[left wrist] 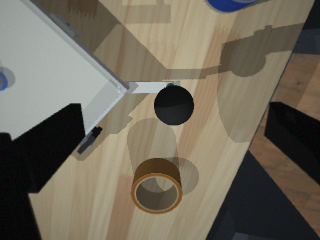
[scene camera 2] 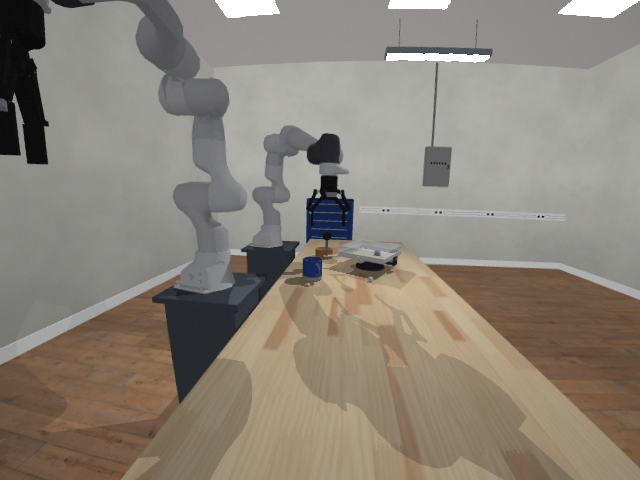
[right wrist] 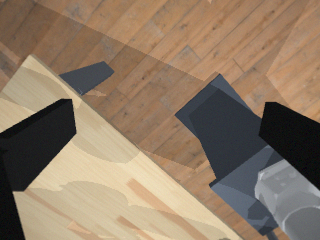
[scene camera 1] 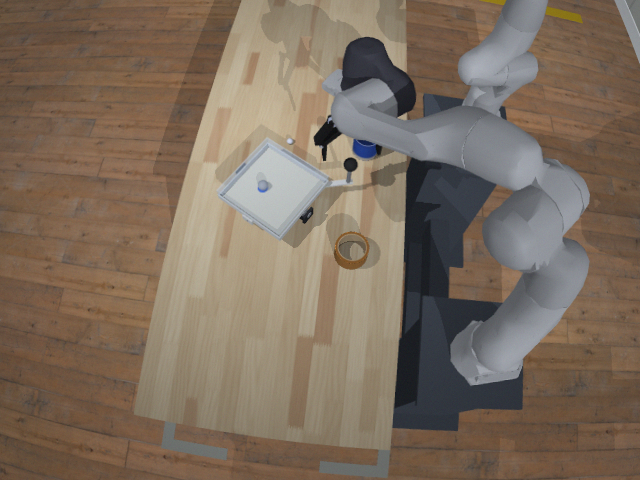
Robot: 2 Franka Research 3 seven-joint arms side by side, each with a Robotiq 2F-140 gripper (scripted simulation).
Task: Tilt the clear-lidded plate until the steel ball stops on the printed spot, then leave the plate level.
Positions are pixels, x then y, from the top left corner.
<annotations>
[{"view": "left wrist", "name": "my left gripper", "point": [174,119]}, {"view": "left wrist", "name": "orange-brown ring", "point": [151,202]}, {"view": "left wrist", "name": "clear-lidded plate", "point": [53,68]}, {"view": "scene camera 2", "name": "my right gripper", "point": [24,160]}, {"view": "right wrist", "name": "my right gripper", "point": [168,117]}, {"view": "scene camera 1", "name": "orange-brown ring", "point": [355,237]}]
</annotations>
